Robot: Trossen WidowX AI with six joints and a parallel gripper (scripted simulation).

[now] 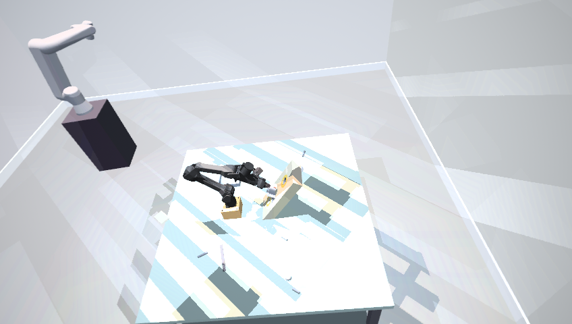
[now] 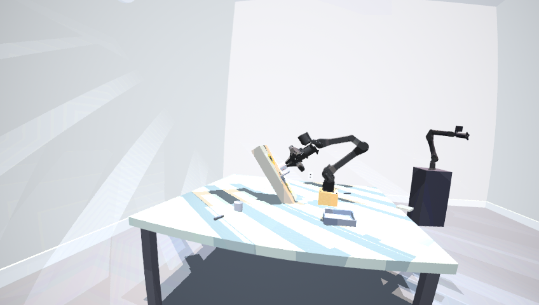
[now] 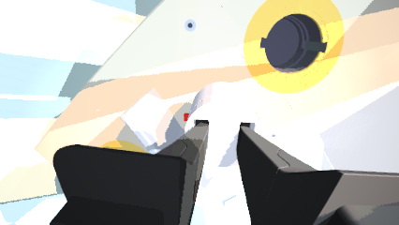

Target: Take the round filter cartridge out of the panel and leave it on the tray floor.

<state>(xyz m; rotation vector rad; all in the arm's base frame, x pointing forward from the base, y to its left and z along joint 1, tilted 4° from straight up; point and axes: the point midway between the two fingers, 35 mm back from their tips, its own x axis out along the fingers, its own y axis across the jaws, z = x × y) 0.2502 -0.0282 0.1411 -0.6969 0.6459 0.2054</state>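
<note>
Right now the round filter cartridge is 10 mm below my gripper tip and 10 mm ahead of it. Also, from my gripper tip: cream service panel 50 mm below, 50 mm ahead; blue-grey tray 310 mm to the left, 300 mm behind, 200 mm below.
</note>
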